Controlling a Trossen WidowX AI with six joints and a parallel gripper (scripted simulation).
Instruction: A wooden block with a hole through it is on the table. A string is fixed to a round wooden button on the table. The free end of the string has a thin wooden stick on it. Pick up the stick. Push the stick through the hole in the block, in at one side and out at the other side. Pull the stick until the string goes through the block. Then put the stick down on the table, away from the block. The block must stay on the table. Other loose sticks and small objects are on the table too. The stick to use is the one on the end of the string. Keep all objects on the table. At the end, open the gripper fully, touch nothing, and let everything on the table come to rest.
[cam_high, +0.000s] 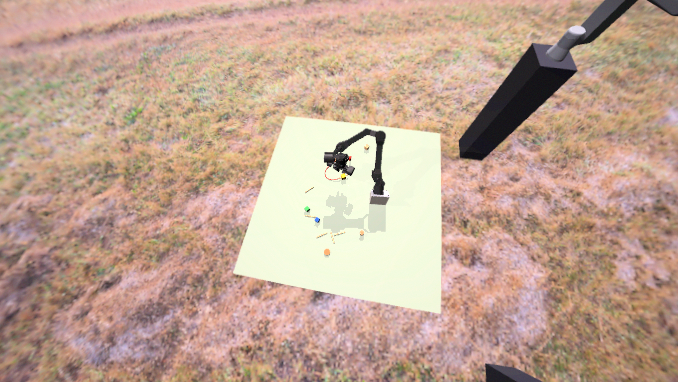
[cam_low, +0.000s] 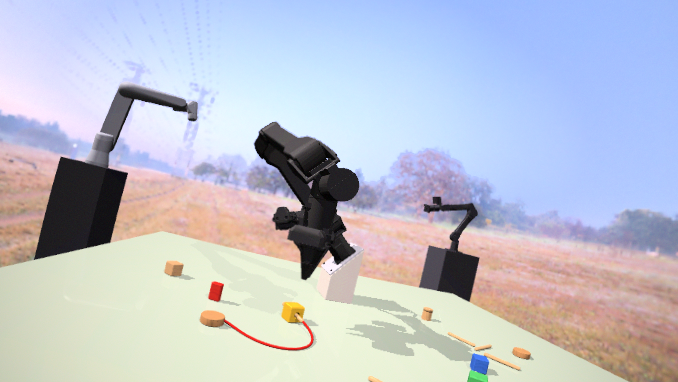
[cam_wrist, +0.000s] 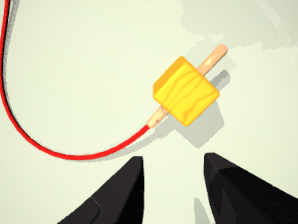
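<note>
My gripper tip is 2 cm past the yellow block, 1 cm to the left of it and 8 cm above it. From my gripper tip the other things lie so: thin wooden stick 8 cm below; then red block 4 cm behind, 17 cm to the right, 7 cm below; then wooden cube 16 cm behind, 29 cm to the right, 8 cm below.
</note>
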